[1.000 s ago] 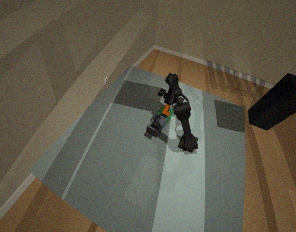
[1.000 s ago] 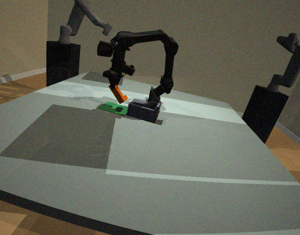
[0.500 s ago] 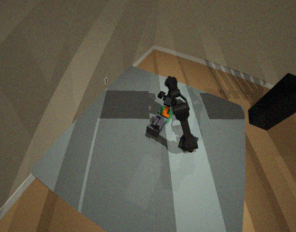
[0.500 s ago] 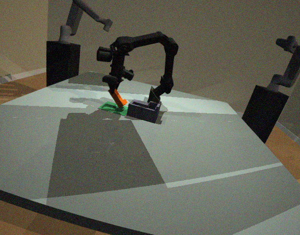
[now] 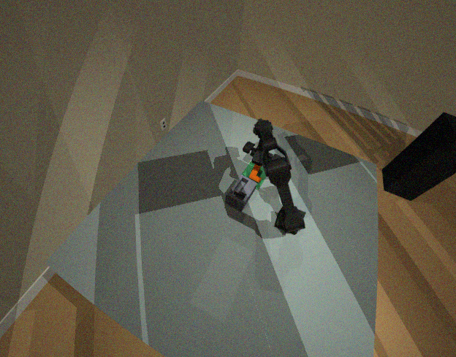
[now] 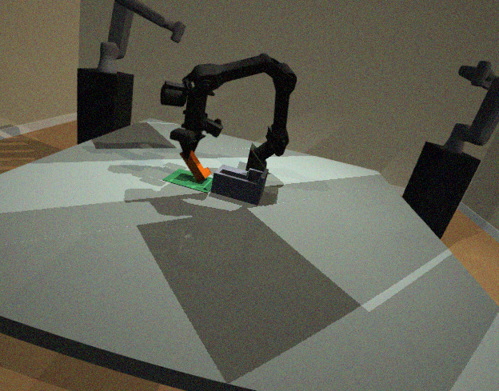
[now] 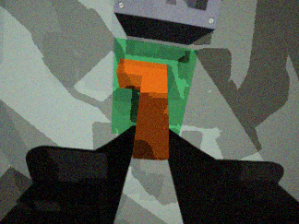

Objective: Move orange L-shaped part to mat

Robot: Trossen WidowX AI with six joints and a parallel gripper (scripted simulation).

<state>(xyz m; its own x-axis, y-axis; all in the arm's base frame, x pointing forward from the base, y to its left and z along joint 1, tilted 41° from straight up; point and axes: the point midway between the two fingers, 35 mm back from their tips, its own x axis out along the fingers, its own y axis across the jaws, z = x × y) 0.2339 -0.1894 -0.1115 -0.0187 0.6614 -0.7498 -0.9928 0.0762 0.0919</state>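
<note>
Now: gripper tip 1 cm past the orange L-shaped part, 3 cm to the right of it and 3 cm above it. From my gripper tip the other things lie so: green mat (2 cm to the left, 9 cm below).
</note>
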